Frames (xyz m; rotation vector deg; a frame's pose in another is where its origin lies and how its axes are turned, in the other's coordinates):
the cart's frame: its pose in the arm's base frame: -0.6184 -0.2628 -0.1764 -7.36 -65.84 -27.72
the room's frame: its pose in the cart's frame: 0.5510 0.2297 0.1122 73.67 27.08 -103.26
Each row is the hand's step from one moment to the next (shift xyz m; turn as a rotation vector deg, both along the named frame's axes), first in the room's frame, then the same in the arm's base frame.
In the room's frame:
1: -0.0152 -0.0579 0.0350 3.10 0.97 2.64
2: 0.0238 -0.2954 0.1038 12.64 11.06 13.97
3: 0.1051 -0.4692 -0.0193 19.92 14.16 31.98
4: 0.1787 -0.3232 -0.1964 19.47 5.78 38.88
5: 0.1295 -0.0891 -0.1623 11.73 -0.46 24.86
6: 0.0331 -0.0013 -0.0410 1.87 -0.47 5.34
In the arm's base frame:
1: -0.0300 0.0387 -0.0491 -0.62 -3.52 -2.18
2: -0.0358 0.1561 -0.2701 -6.08 -20.30 -5.31
3: 0.1324 0.2633 -0.3804 -17.42 -32.92 -15.26
4: 0.3009 0.1712 -0.2347 -22.33 -29.03 -24.14
5: 0.2163 0.0300 -0.0579 -14.15 -15.22 -18.00
6: 0.0522 -0.0074 0.0002 -3.35 -2.59 -3.78

